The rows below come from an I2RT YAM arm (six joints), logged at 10 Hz.
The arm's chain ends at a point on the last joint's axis. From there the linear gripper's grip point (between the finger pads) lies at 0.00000 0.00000 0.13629 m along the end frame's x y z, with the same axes.
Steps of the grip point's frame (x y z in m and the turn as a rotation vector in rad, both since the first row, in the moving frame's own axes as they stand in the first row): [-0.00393 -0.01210 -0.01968 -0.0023 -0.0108 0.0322]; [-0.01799 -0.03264 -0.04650 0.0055 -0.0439 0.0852]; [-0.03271 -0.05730 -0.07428 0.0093 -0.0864 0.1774]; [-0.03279 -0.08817 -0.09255 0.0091 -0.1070 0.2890]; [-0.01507 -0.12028 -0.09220 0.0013 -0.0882 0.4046]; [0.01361 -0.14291 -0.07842 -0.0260 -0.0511 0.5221]
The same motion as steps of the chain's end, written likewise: [-0.00245 -0.01239 -0.01967 -0.0023 -0.0108 0.0322]; [-0.01205 -0.03164 -0.04637 0.0055 -0.0439 0.0852]; [-0.02112 -0.05500 -0.07377 0.0093 -0.0864 0.1774]; [-0.01861 -0.08486 -0.09177 0.0091 -0.1070 0.2890]; [-0.00343 -0.11771 -0.09168 0.0013 -0.0882 0.4046]; [0.02116 -0.14452 -0.07820 -0.0260 -0.0511 0.5221]
